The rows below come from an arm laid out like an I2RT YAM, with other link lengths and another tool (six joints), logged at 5 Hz.
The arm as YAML. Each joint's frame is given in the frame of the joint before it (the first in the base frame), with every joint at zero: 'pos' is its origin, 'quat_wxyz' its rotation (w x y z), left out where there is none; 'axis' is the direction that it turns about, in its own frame. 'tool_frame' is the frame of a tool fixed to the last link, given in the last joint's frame.
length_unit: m
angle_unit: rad
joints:
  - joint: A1
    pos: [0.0, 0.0, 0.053]
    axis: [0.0, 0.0, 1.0]
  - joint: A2
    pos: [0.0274, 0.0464, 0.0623]
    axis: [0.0, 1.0, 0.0]
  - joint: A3
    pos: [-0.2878, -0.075, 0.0]
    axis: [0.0, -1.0, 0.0]
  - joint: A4
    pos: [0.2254, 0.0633, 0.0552]
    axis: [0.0, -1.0, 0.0]
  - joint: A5
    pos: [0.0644, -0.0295, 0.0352]
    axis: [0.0, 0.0, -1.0]
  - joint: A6
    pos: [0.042, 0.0, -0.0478]
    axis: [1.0, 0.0, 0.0]
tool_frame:
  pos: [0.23, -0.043, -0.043]
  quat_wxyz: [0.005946, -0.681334, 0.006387, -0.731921]
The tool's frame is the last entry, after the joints.
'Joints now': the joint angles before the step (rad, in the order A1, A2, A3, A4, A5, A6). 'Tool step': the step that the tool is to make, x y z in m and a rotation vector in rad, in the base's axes. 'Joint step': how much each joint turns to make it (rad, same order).
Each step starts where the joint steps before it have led.
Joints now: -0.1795, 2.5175, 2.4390, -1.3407, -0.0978, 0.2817
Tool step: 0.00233, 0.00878, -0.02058, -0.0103, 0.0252, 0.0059
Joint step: 0.0267, 0.0452, 0.0003, 0.0235, 0.0171, 0.0187
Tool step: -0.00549, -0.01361, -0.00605, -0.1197, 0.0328, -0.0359
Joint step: 0.0385, 0.0156, -0.0082, 0.0080, 0.1312, 0.0588
